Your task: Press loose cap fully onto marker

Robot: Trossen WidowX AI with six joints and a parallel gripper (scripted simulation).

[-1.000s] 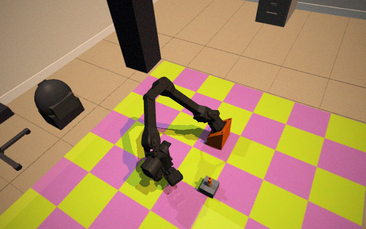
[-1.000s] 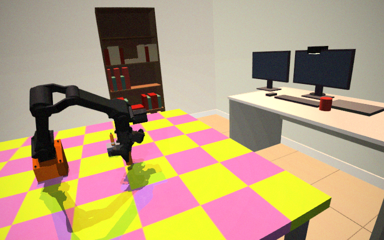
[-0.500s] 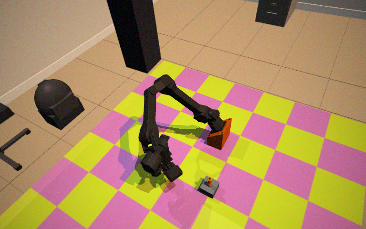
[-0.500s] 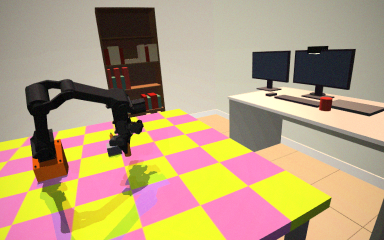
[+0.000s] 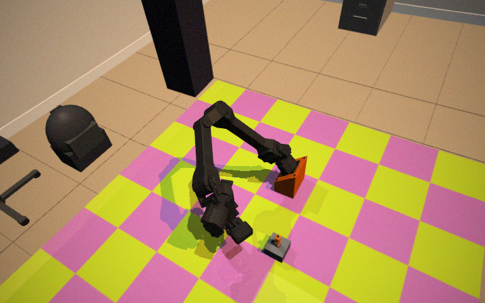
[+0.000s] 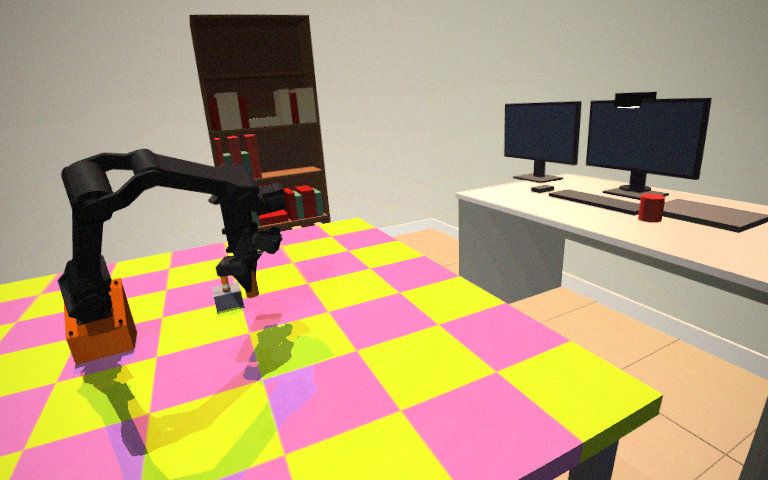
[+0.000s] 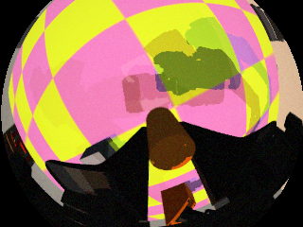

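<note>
My gripper tip is 40 mm past the dark grey holder block, 150 mm to the right of it and 70 mm above it. From my gripper tip the other things lie so: orange cap 10 mm above.
</note>
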